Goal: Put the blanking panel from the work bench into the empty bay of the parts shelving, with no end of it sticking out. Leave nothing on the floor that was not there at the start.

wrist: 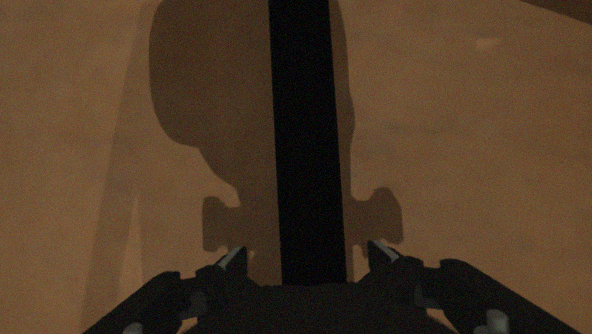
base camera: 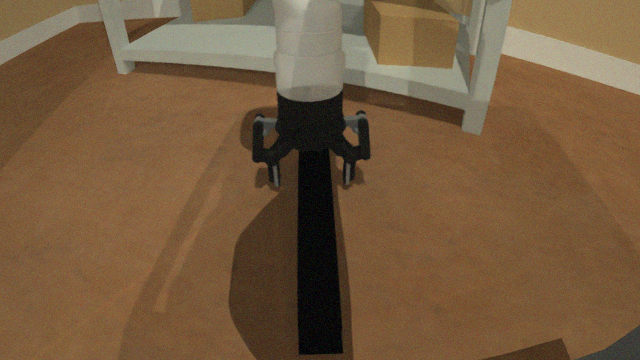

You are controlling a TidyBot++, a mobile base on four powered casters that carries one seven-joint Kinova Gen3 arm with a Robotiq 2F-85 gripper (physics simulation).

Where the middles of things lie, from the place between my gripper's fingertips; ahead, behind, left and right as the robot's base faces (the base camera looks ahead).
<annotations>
Now: the blanking panel (base camera: 319, 309) right at my hand.
</annotations>
